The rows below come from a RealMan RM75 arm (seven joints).
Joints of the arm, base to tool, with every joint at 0 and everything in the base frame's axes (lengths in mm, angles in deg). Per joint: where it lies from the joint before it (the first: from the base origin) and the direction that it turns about. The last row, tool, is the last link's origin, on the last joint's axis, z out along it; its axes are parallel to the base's.
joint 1: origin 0 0 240.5 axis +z
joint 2: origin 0 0 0 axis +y
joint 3: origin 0 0 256 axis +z
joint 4: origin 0 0 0 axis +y
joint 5: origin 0 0 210 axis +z
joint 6: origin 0 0 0 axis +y
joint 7: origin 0 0 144 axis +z
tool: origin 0 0 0
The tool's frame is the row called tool.
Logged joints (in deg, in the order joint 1, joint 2, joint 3, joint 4, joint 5, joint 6, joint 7), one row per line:
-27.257, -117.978, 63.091, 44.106, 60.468, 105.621, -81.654
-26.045, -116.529, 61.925, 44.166, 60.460, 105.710, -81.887
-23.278, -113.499, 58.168, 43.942, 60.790, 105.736, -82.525
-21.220, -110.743, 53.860, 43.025, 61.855, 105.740, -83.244
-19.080, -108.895, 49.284, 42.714, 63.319, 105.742, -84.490
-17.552, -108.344, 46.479, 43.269, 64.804, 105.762, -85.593
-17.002, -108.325, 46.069, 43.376, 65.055, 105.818, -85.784
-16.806, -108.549, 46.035, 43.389, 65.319, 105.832, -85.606
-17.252, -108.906, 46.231, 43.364, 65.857, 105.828, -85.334
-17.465, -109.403, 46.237, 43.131, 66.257, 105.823, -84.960
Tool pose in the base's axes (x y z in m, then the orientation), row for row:
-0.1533, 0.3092, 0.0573, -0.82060, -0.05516, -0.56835, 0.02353
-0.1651, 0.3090, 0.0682, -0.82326, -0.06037, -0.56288, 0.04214
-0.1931, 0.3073, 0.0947, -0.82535, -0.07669, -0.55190, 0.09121
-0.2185, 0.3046, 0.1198, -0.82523, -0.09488, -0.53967, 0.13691
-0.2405, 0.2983, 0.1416, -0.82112, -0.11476, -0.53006, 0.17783
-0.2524, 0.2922, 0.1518, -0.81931, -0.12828, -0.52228, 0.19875
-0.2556, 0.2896, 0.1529, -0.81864, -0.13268, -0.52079, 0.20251
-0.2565, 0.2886, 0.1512, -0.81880, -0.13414, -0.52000, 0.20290
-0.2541, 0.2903, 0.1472, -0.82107, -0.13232, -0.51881, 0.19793
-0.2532, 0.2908, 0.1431, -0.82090, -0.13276, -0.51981, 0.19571
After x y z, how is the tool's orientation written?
As a quaternion, x y z w.
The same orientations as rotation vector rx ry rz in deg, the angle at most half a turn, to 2 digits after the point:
-145.54, -9.78, -100.80
-144.34, -10.58, -98.69
-140.51, -13.06, -93.96
-136.84, -15.73, -89.49
-133.10, -18.60, -85.92
-131.31, -20.56, -83.71
-130.94, -21.22, -83.30
-130.94, -21.45, -83.15
-131.65, -21.22, -83.19
-131.78, -21.31, -83.45

